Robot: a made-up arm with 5 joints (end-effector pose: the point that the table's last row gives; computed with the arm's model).
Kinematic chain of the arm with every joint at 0, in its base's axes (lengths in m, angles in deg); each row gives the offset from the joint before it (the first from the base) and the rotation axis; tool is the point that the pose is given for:
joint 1: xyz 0 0 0.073 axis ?
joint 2: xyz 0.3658 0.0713 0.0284 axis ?
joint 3: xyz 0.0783 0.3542 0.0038 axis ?
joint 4: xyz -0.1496 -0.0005 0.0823 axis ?
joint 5: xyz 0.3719 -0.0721 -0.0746 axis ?
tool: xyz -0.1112 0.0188 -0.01
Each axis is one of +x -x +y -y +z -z.
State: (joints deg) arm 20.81 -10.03 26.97 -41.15 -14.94
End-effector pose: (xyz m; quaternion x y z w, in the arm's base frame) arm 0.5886 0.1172 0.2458 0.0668 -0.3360 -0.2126 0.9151
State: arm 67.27 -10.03 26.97 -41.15 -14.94
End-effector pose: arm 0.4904 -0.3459 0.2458 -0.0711 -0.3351 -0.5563 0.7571
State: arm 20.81 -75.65 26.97 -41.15 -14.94
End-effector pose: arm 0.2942 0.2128 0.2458 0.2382 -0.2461 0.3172 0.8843
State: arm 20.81 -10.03 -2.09 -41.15 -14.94
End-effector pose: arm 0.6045 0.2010 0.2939 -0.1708 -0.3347 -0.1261 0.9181
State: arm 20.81 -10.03 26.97 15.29 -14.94
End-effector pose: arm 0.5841 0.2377 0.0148 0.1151 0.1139 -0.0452 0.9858
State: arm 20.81 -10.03 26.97 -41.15 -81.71
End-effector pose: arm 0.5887 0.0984 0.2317 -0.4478 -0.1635 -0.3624 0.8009
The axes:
joint 1: -z
joint 2: -z
joint 3: +x
joint 4: +y
joint 5: +x

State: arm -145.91 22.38 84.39 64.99 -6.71
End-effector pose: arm -0.7699 -0.1846 0.0317 0.0812 -0.6440 -0.7602 0.0271
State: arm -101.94 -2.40 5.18 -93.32 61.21
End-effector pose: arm -0.3996 0.2538 0.4450 0.7376 -0.0970 0.6631 0.0824
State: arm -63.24 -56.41 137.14 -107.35 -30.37
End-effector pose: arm -0.0039 0.2294 -0.1996 0.3148 0.3670 -0.0971 0.8700
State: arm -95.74 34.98 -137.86 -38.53 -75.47
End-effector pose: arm -0.4726 0.7812 0.0311 0.6374 0.7008 -0.0105 0.3200
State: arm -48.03 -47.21 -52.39 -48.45 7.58
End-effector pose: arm -0.3199 0.4364 0.2830 0.0282 -0.4963 0.7610 0.4168
